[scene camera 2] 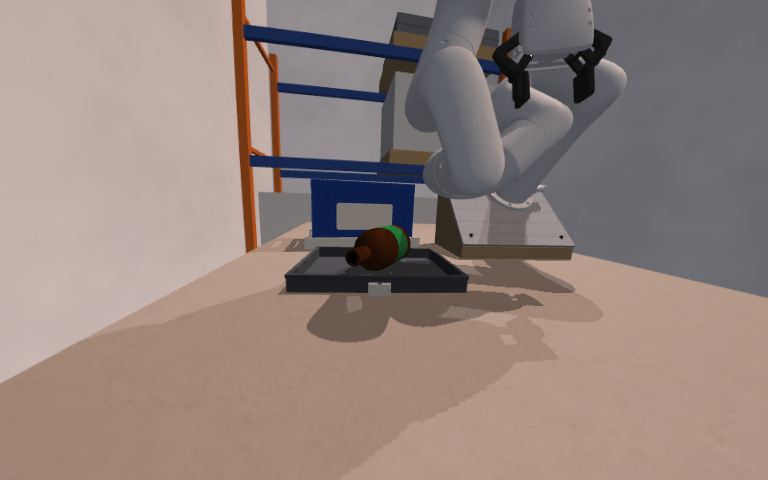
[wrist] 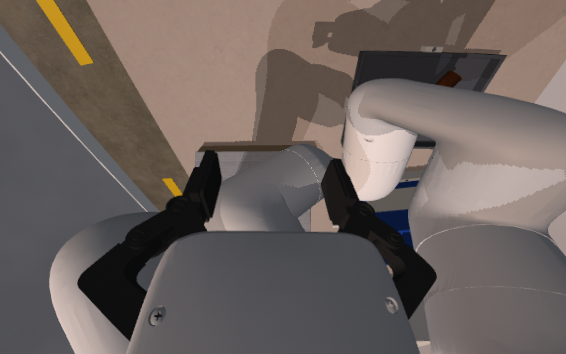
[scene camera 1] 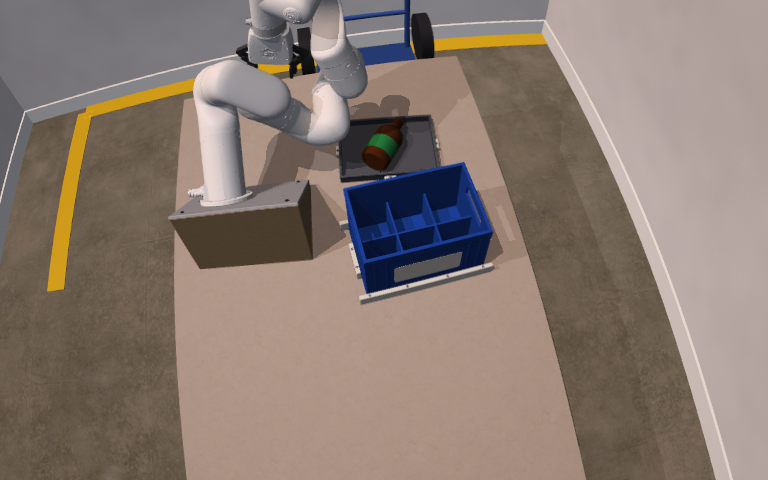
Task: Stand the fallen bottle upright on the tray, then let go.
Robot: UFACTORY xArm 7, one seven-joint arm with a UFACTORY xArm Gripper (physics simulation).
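Frame: origin at the arm's base, x down, y left, z ahead, level; millimetres.
Where they show: gripper, fingertip midpoint: [scene camera 2: 552,101] [wrist: 274,168] [scene camera 1: 273,73]; arm's base at its link origin: [scene camera 2: 508,194] [scene camera 1: 226,200].
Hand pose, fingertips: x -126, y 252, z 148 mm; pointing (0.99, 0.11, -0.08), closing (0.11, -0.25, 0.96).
Each offset is from my fingertips to the centre of the thing. "*": to the spot under its first point.
A brown bottle @[dx +243, dy -73, dz +253 mm] [scene camera 1: 382,145] [scene camera 2: 379,247] with a green label lies on its side on the dark grey tray @[dx +272, dy -72, dz +254 mm] [scene camera 1: 352,176] [scene camera 2: 339,284]. In scene camera 2 its neck points towards the camera and a little to the left. In the wrist view the neck of the bottle [wrist: 450,78] shows on the tray @[* dx +279, dy +16, dz +179 mm] [wrist: 380,61], and the arm hides the rest. My gripper [scene camera 2: 551,95] [wrist: 274,168] is open and empty, high above the table and well to one side of the bottle. In scene camera 1 the gripper shows at the top, partly hidden behind its own housing.
A blue crate @[dx +197, dy -376, dz +259 mm] [scene camera 1: 427,247] [scene camera 2: 362,193] with compartments stands beside the tray, with white rails @[dx +269, dy -474, dz +266 mm] [scene camera 1: 427,283] along its base. The arm stands on a slanted base block [scene camera 1: 249,237] [scene camera 2: 515,252]. A blue hand truck [scene camera 1: 385,54] and a shelf rack [scene camera 2: 243,135] stand beyond the table.
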